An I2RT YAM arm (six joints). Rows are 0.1 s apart.
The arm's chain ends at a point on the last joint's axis. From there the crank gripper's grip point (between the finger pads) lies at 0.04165 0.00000 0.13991 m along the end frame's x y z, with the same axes.
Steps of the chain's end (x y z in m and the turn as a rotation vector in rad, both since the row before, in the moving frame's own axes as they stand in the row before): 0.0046, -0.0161, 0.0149, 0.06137, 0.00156, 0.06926; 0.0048, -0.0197, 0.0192, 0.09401, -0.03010, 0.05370; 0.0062, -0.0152, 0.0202, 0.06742, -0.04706, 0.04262; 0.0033, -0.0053, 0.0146, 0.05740, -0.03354, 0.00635; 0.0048, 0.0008, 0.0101, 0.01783, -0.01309, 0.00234
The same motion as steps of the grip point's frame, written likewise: 0.0050, -0.0218, 0.0147, 0.06137, 0.00156, 0.06926; 0.0009, -0.0308, 0.0199, 0.09401, -0.03010, 0.05370; -0.0003, -0.0231, 0.0217, 0.06742, -0.04706, 0.04262; -0.0014, -0.0131, 0.0157, 0.05740, -0.03354, 0.00635; 0.0030, -0.0016, 0.0106, 0.01783, -0.01309, 0.00234
